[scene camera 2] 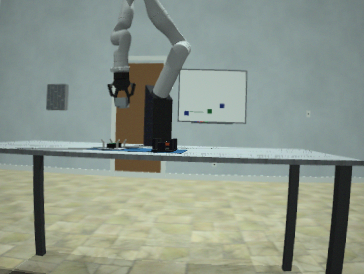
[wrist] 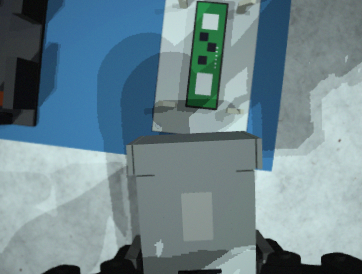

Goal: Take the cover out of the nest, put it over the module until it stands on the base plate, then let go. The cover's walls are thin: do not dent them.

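The grey box-like cover [scene camera 2: 121, 102] [wrist: 197, 175] is held high above the table by my gripper [scene camera 2: 121, 95] [wrist: 197, 251], with a black finger at each side. In the wrist view its far edge shows just below the near edge of the pale base plate [wrist: 172, 60]. The module [wrist: 207, 55] [scene camera 2: 114, 145], a long green board with white and black parts, lies on the base plate between small light posts, slightly turned relative to the cover. The black nest [scene camera 2: 165, 145] [wrist: 25, 65] stands apart to one side. The cover's underside is hidden in the wrist view.
A blue mat [wrist: 90, 30] [scene camera 2: 182, 151] lies under the base plate and nest on the table [scene camera 2: 250, 154]. The upright posts [wrist: 165, 104] [scene camera 2: 125, 143] stand around the module. A dark pedestal [scene camera 2: 159, 120] rises behind the table. Arm shadows cross the mat and plate.
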